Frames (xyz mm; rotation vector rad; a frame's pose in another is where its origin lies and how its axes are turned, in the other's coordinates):
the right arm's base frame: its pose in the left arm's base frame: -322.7 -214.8 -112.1 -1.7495 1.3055 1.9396
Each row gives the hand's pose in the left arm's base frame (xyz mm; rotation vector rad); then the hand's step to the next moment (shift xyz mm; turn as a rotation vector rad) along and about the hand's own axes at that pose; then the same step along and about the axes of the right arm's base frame.
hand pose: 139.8 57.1 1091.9 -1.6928 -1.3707 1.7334
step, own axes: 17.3 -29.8 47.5 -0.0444 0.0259 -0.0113
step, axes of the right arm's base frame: 6.8 35.8 46.0 0.0033 0.0080 -0.0519
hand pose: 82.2 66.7 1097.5 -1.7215 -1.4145 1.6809
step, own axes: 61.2 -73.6 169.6 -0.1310 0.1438 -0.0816
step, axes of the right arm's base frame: 57.4 113.8 147.3 0.0334 -0.0364 -0.2051
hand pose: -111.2 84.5 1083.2 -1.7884 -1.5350 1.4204
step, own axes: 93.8 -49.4 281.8 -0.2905 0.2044 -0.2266
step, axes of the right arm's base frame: 172.4 125.9 212.4 -0.0386 -0.0480 -0.4168
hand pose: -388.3 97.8 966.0 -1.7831 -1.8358 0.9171
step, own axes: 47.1 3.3 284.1 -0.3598 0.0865 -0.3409
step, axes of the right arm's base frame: 236.4 42.2 158.9 -0.1748 0.0546 -0.4686
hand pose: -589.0 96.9 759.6 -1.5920 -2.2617 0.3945
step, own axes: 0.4 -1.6 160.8 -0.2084 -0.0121 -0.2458
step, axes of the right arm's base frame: 148.2 -15.1 60.5 -0.1469 0.0959 -0.2706
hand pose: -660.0 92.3 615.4 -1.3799 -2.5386 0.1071
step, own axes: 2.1 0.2 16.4 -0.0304 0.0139 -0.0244
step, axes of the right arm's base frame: 14.0 -5.2 7.1 -0.0153 -0.0044 -0.0382
